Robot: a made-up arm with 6 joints. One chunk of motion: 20 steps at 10 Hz.
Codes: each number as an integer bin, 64 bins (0 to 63) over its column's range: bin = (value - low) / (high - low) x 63, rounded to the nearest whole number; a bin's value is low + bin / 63 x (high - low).
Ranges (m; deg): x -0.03..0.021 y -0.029..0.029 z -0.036..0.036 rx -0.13..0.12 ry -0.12..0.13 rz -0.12..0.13
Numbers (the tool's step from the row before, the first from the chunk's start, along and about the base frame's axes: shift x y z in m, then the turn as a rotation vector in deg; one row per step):
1: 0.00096 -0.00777 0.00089 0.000 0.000 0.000
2: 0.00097 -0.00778 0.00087 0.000 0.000 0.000
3: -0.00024 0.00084 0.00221 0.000 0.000 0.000
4: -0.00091 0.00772 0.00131 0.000 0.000 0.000
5: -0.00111 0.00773 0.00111 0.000 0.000 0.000
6: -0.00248 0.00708 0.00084 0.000 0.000 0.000
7: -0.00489 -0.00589 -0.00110 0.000 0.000 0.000
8: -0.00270 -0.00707 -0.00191 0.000 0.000 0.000
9: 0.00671 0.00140 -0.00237 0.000 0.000 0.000
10: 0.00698 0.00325 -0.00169 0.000 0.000 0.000
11: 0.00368 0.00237 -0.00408 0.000 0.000 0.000
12: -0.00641 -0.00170 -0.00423 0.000 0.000 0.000
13: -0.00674 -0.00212 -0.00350 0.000 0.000 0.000
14: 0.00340 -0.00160 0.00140 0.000 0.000 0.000
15: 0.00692 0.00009 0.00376 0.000 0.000 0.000
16: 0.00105 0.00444 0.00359 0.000 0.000 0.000
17: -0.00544 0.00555 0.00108 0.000 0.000 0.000
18: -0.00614 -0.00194 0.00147 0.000 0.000 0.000
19: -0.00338 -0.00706 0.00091 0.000 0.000 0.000
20: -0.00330 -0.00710 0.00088 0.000 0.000 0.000
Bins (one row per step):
1: 38 23 32 33 30 30
2: 38 23 32 33 30 30
3: 37 32 33 33 30 30
4: 36 40 33 33 30 30
5: 36 40 32 33 30 30
6: 34 39 32 33 30 30
7: 31 25 31 33 30 30
8: 34 24 30 33 30 30
9: 45 33 29 33 30 30
10: 46 35 30 33 30 30
11: 42 34 28 33 30 30
12: 29 30 28 33 30 30
13: 29 29 28 33 30 30
14: 41 30 33 33 30 30
15: 46 32 35 33 30 30
16: 38 36 35 33 30 30
17: 30 38 32 33 30 30
18: 29 29 33 33 30 30
19: 33 24 32 33 30 30
20: 33 24 32 33 30 30

